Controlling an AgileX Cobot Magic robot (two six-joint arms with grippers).
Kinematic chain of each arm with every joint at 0, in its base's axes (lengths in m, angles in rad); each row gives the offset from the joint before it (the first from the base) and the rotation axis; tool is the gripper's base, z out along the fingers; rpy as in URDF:
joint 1: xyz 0 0 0.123 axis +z
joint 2: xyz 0 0 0 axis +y
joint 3: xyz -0.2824 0 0.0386 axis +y
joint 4: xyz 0.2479 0 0.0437 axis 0.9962 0 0.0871
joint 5: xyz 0 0 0 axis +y
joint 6: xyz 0.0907 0 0.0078 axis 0.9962 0 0.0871
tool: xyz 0 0 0 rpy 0 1.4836 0
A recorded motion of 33 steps. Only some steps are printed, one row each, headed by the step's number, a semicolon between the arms.
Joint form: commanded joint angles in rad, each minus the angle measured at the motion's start. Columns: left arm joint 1, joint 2, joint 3, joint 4, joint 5, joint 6; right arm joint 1, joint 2, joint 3, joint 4, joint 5, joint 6.
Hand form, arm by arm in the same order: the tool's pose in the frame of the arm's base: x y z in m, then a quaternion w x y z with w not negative. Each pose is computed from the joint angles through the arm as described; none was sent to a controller.
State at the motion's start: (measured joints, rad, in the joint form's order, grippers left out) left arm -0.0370 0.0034 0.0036 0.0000 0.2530 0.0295; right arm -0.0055 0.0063 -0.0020 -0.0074 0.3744 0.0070
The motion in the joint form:
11: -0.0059 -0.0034 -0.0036 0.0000 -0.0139 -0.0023; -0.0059 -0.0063 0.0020 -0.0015 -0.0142 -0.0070
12: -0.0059 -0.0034 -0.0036 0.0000 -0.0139 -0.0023; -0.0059 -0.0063 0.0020 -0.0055 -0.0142 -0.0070
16: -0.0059 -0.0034 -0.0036 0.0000 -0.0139 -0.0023; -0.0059 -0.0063 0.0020 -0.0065 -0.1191 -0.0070
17: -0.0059 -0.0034 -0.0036 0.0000 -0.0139 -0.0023; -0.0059 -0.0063 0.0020 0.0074 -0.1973 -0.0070
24: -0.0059 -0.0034 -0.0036 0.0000 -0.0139 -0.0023; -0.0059 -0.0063 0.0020 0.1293 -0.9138 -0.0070
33: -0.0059 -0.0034 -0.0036 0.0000 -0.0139 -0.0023; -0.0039 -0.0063 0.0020 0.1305 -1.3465 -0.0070
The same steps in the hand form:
11: 0.0554 -0.0024 0.1914 0.65139 0.02659 0.75826 -0.00511; 0.0531 -0.0009 0.1806 0.60427 0.00217 0.79674 -0.00721
12: 0.0554 -0.0024 0.1914 0.65139 0.02659 0.75826 -0.00511; 0.0531 -0.0010 0.1806 0.60425 0.00111 0.79674 -0.00890
16: 0.0554 -0.0024 0.1914 0.65139 0.02659 0.75826 -0.00511; 0.0552 -0.0010 0.1899 0.64519 0.00035 0.76397 -0.00936
17: 0.0554 -0.0024 0.1914 0.65139 0.02659 0.75826 -0.00511; 0.0562 -0.0006 0.1970 0.67461 0.00421 0.73816 -0.00385
24: 0.0554 -0.0024 0.1914 0.65139 0.02659 0.75826 -0.00511; 0.0393 -0.0061 0.2582 0.88913 0.05422 0.45361 0.02725
33: 0.0554 -0.0024 0.1914 0.65139 0.02659 0.75826 -0.00511; 0.0101 -0.0093 0.2841 0.96573 0.05912 0.25222 0.01615

